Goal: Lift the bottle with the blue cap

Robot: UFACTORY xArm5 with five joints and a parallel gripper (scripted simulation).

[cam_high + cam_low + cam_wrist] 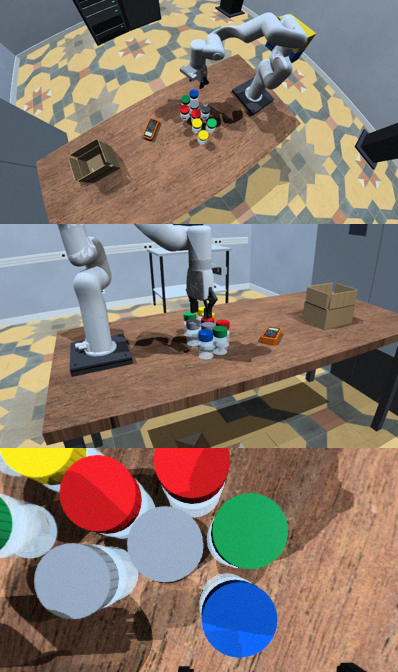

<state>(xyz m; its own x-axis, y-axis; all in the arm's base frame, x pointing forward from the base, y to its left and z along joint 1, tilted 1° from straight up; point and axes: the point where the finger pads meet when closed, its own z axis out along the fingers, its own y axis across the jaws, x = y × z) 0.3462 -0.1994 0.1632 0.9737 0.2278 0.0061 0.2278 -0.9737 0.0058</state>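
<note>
Now: the blue-capped bottle 20 mm ahead of my hand, 10 mm to the left of it and 140 mm below it. Also, from my hand: cardboard box 740 mm ahead, 50 mm to the left, 120 mm below.
</note>
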